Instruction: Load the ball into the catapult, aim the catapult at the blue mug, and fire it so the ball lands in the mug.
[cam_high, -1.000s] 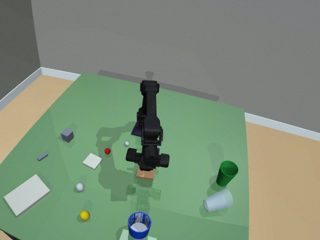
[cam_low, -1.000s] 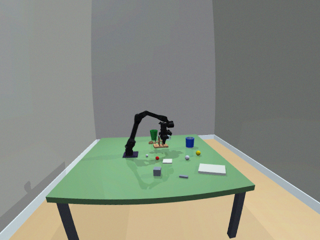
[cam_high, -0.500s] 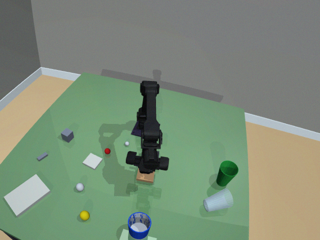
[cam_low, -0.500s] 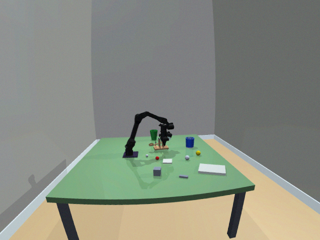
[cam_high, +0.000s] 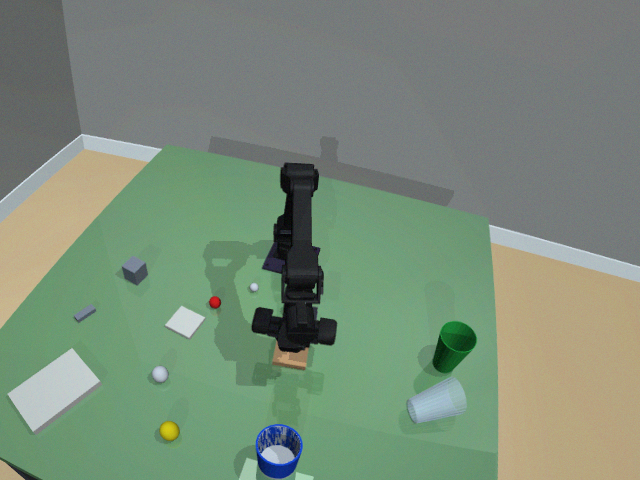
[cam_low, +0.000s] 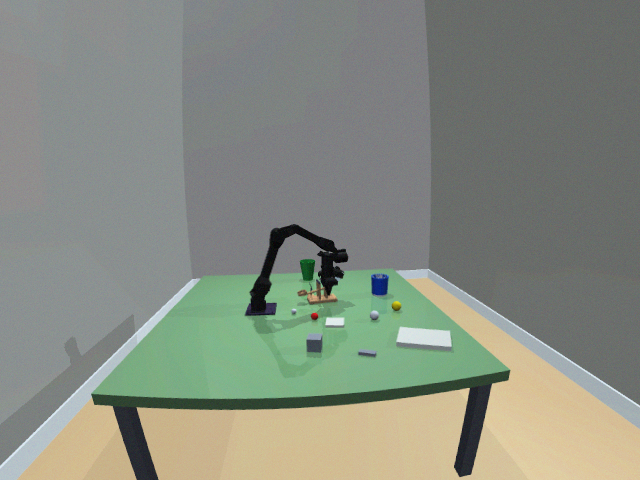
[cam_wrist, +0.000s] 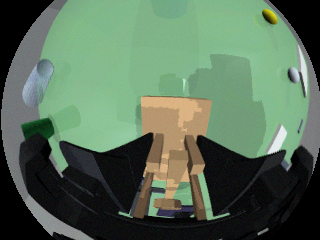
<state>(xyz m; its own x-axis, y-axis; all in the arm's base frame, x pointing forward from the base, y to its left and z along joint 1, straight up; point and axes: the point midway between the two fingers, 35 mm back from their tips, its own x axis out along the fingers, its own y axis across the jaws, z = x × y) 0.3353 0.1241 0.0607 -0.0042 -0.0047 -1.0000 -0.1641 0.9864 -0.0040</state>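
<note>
My gripper tip is now 23 cm to the left of the red ball, 7 cm past it and 2 cm above it. From my gripper tip the other things lie so: white tile 28 cm to the right, 3 cm below, 1 cm ahead; small white ball 17 cm behind, 16 cm to the right, 2 cm below; wooden catapult 7 cm behind, 2 cm above, 1 cm to the left.
</note>
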